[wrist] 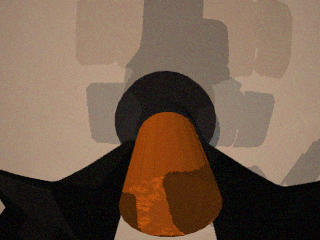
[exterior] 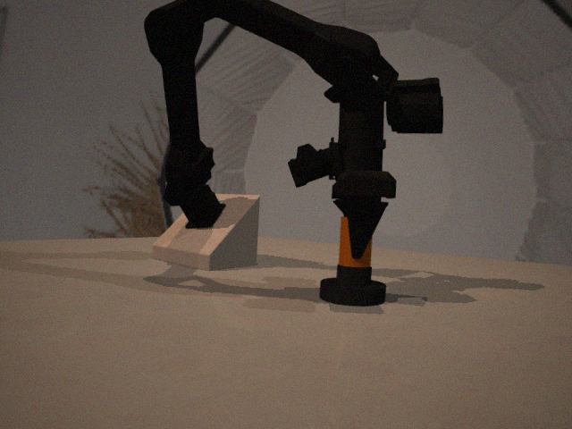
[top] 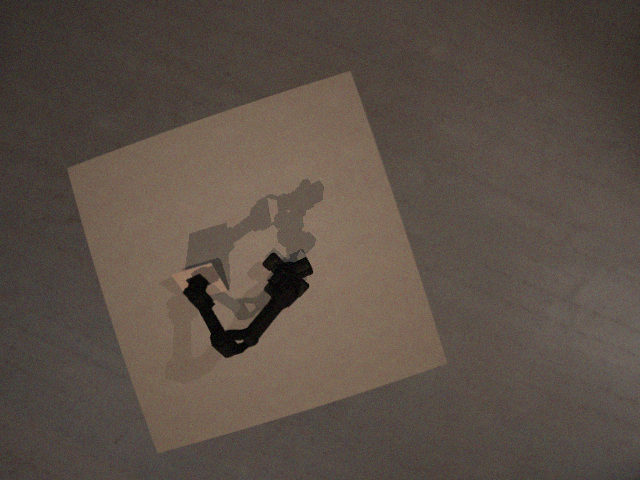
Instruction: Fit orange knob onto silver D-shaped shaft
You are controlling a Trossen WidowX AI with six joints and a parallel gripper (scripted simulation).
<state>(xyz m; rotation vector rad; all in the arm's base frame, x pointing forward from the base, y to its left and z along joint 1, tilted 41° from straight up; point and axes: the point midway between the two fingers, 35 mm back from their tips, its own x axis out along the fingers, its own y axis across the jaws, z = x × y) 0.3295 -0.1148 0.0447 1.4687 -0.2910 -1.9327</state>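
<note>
Right now the black round pedestal is 2 cm below my gripper tip. From my gripper tip the other things lie so: orange knob 3 cm above.
</note>
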